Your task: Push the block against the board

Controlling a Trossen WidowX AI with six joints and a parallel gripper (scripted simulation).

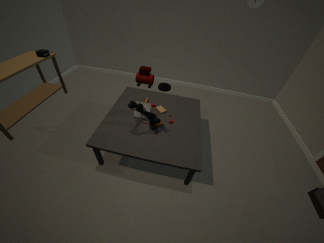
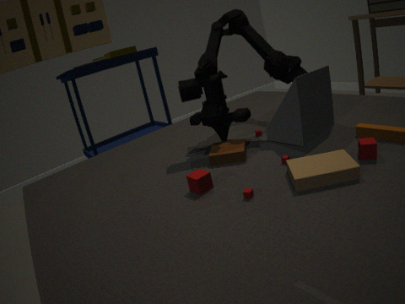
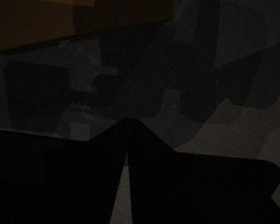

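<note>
Now: gripper tip 7 cm short of the brown square block, 8 cm to the right of it and 1 cm below it. Round my gripper tip: orange bar: 16 cm behind, 49 cm to the left, 1 cm above; tan board: 8 cm ahead, 37 cm to the left, 1 cm above.
</note>
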